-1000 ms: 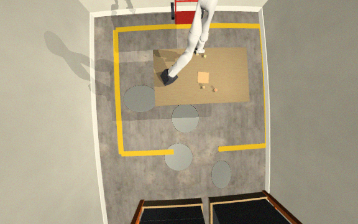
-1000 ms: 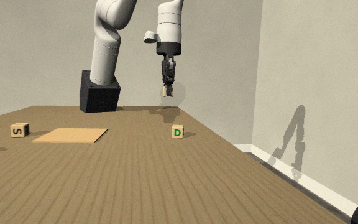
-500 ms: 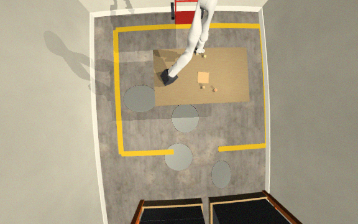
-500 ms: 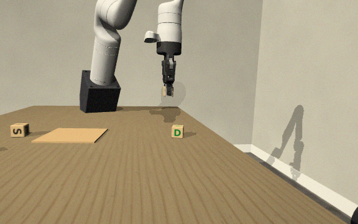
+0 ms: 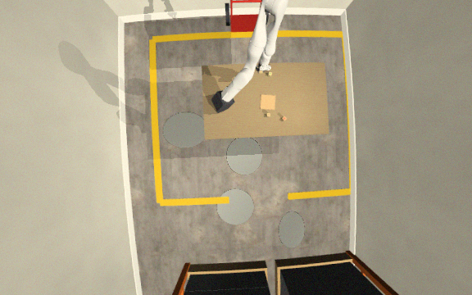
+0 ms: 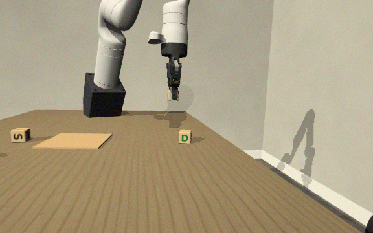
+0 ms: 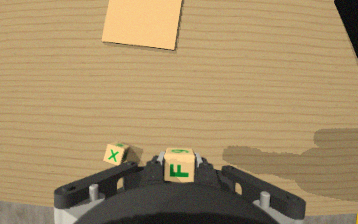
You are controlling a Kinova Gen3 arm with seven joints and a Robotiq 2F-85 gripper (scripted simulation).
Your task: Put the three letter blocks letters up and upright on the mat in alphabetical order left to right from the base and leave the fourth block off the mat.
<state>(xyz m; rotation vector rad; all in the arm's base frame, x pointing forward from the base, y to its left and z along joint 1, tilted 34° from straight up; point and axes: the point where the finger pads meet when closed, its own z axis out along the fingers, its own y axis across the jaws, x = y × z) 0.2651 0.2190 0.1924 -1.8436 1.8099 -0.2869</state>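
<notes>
Now: hand 240 mm to the left of the tan mat, 120 mm above it and 100 mm short of it.
</notes>
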